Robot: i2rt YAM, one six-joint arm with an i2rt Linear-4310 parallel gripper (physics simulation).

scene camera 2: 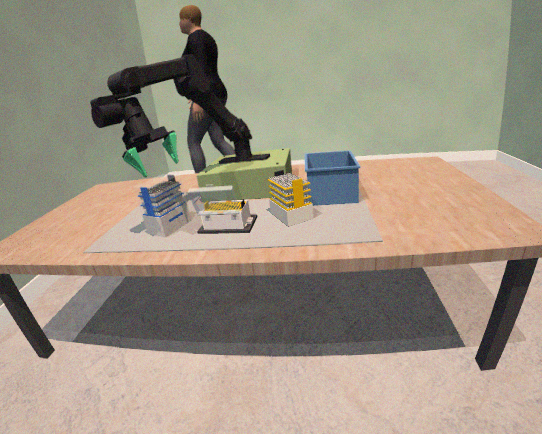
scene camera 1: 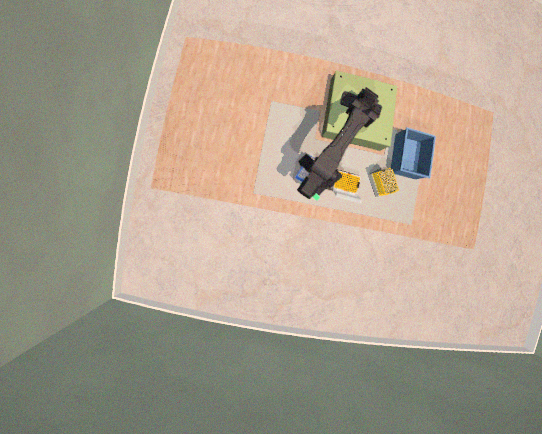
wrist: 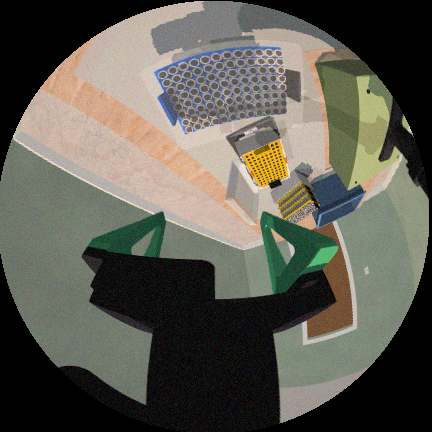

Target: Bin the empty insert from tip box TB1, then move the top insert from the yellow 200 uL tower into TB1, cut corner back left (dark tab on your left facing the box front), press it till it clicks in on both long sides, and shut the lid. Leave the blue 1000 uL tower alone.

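TB1 (scene camera 2: pixel 224 221) (wrist: pixel 242 191) is a white box on a dark base, holding a yellow insert (scene camera 1: pixel 346 182) (scene camera 2: pixel 224 206) (wrist: pixel 266 164) whose holes look empty. Its pale lid (scene camera 2: pixel 215 191) stands open behind it. The yellow 200 uL tower (scene camera 1: pixel 385 181) (scene camera 2: pixel 290 201) (wrist: pixel 297 201) stands to its right, with filled tips on its top insert (scene camera 2: pixel 288 181). The blue 1000 uL tower (scene camera 1: pixel 301 174) (scene camera 2: pixel 162 206) (wrist: pixel 225 90) stands to its left, partly under the arm in the overhead view. My gripper (scene camera 2: pixel 161 169) (wrist: pixel 212 216) is open and empty, hanging just above the blue tower; the arm hides most of it from overhead.
A deep blue bin (scene camera 1: pixel 425 155) (scene camera 2: pixel 332 186) (wrist: pixel 341 207) stands right of the yellow tower. The green arm base (scene camera 1: pixel 360 85) (scene camera 2: pixel 240 182) (wrist: pixel 340 120) is behind the boxes. The boxes stand on a grey mat (scene camera 1: pixel 265 175) (scene camera 2: pixel 320 235). A person (scene camera 2: pixel 202 65) stands behind the table.
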